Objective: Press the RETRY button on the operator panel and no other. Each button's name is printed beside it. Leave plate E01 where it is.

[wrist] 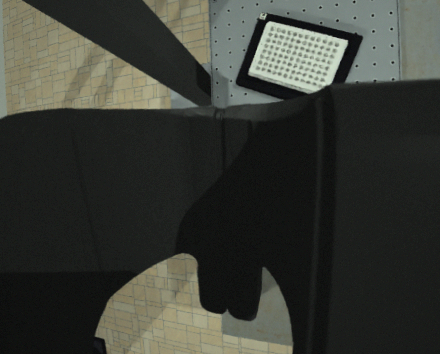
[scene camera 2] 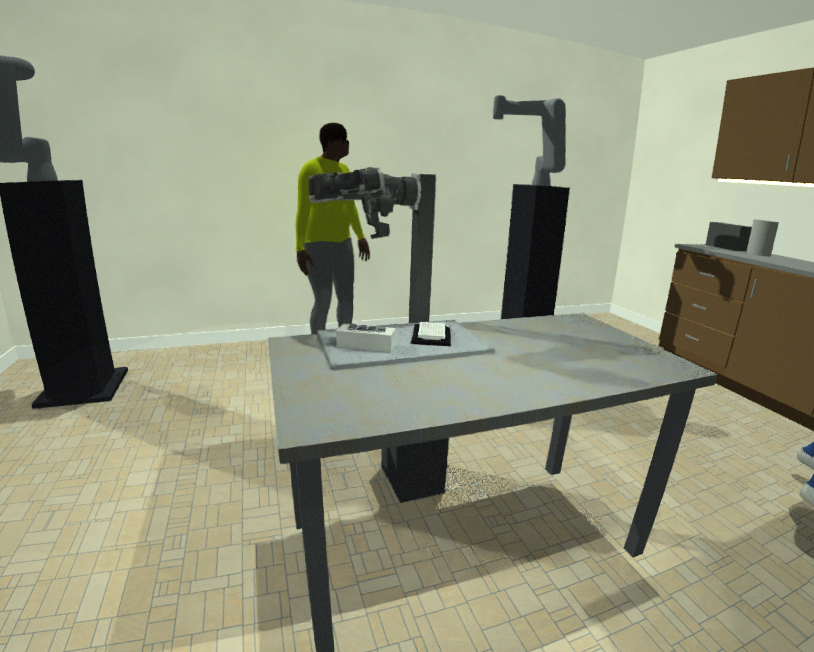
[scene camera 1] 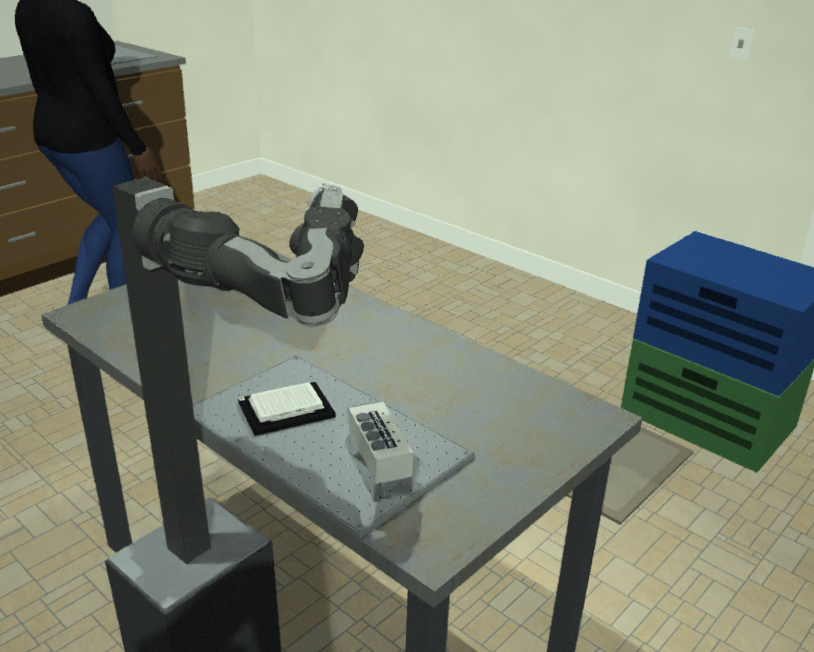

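Observation:
The operator panel (scene camera 1: 394, 465) (scene camera 2: 363, 338), a pale box with several dark round buttons and printed labels on top, stands on the perforated board (scene camera 1: 434, 453) (scene camera 2: 462, 350) (wrist: 381, 50). Its labels are too small to read, so I cannot tell which button is RETRY. The panel does not show in the wrist view. The white plate (scene camera 1: 286, 402) (scene camera 2: 432, 330) (wrist: 300, 55) lies in a black holder on the same board, beside the panel. My gripper (scene camera 2: 380, 231) (wrist: 236, 209) is shut and empty, its two dark fingers together, high above the table and apart from panel and plate. In scene camera 1 the arm mostly hides it.
The board lies on the grey table (scene camera 1: 543, 434) (scene camera 2: 407, 400). My arm's dark post (scene camera 1: 163, 380) (scene camera 2: 421, 258) (wrist: 150, 45) rises beside the table. One person (scene camera 1: 71, 81) stands near the drawers, another (scene camera 2: 329, 203) behind the arm. Blue and green crates (scene camera 1: 720, 271) (scene camera 1: 774, 434) stand on the floor.

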